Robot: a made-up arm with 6 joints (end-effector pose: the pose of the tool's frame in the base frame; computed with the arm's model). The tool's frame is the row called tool.
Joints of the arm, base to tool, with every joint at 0 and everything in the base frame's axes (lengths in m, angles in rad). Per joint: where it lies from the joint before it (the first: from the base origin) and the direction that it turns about. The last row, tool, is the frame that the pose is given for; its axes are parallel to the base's.
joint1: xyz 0 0 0.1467 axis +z
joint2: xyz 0 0 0 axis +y
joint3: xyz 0 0 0.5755 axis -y
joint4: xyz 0 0 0 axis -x
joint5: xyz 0.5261 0 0 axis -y
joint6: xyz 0 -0.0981 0 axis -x
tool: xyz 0 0 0
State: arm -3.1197 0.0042 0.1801 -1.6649 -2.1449 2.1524
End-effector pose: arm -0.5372 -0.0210 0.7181 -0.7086 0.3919 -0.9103
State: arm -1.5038 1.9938 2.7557 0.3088 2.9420 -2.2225
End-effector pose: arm -0.0340 -0.8891 0.2952 -0.9504 -0.0675 1.6481
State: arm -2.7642 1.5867 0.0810 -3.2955 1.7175 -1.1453
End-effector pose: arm -0.5450 -0.3203 -0.3865 1.1389 0.0545 0.2466
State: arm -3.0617 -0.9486 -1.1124 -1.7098 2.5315 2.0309
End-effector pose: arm -0.0344 -0.0164 0.3005 -0.6217 -0.2790 0.6397
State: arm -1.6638 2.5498 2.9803 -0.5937 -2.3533 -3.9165
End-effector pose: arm -0.1573 -0.8109 -0.1612 -0.6592 0.8187 0.8049
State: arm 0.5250 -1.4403 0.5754 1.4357 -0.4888 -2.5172
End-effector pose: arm -0.7590 -0.4549 0.6546 1.7090 -1.6440 1.0435
